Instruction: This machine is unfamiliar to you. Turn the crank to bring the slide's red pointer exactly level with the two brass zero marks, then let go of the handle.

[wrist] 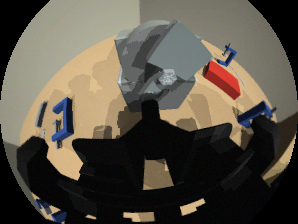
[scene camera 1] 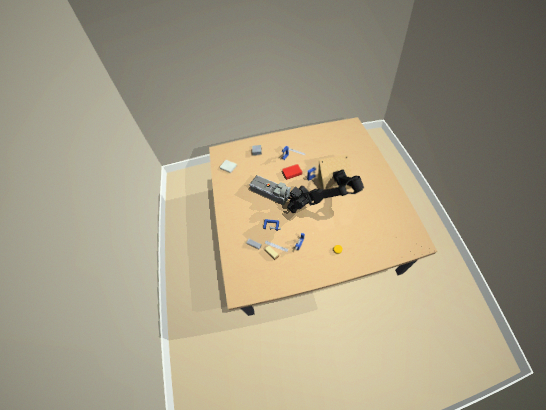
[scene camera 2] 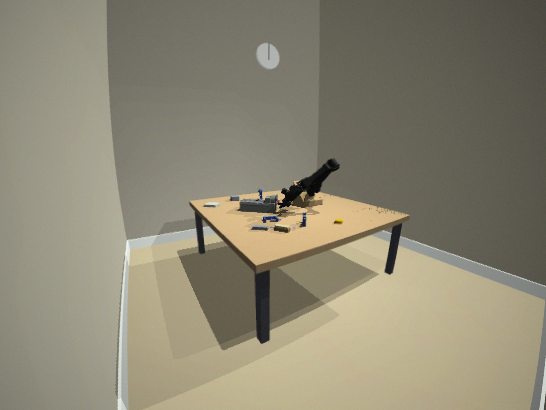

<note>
In view: my gripper [wrist: 149, 121] and a grey slide machine [scene camera 1: 277, 192].
The grey slide machine also shows in the wrist view [wrist: 132, 46].
</note>
